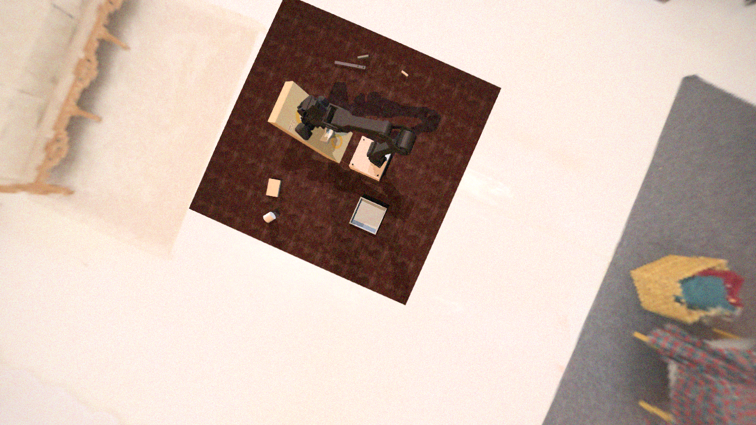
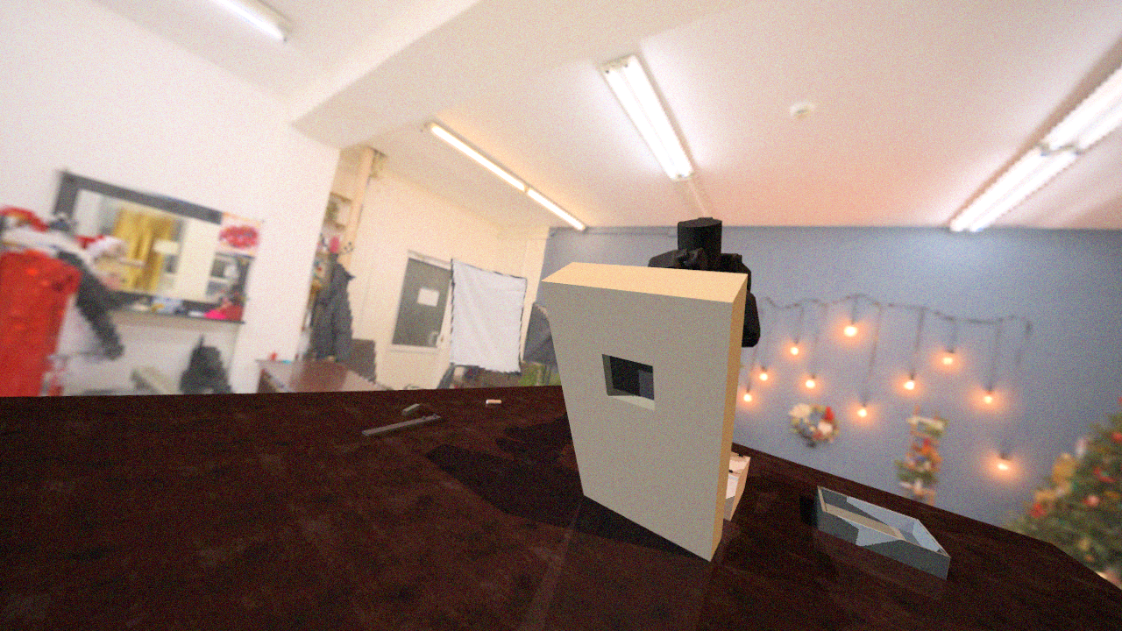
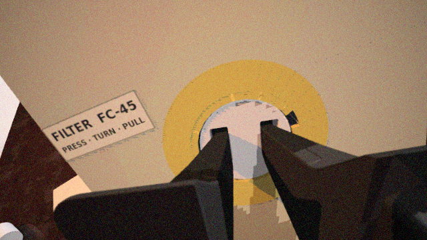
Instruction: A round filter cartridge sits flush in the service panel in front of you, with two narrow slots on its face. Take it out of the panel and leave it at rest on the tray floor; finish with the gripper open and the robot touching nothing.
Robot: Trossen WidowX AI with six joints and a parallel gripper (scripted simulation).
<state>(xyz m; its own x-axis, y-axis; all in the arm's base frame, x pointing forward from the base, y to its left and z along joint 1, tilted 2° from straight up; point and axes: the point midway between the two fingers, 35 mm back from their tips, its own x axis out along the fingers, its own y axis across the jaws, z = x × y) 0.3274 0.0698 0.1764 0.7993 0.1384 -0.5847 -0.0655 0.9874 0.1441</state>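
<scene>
Right now the service panel is 8 cm below my gripper tip, 4 cm behind it and 1 cm to the right of it. From my gripper tip the other things lie so: small peg 55 cm to the right, 22 cm below, 19 cm behind; then grey tray 47 cm behind, 22 cm below, 20 cm to the left; then round filter cartridge 1 cm below, 1 cm ahead.
</scene>
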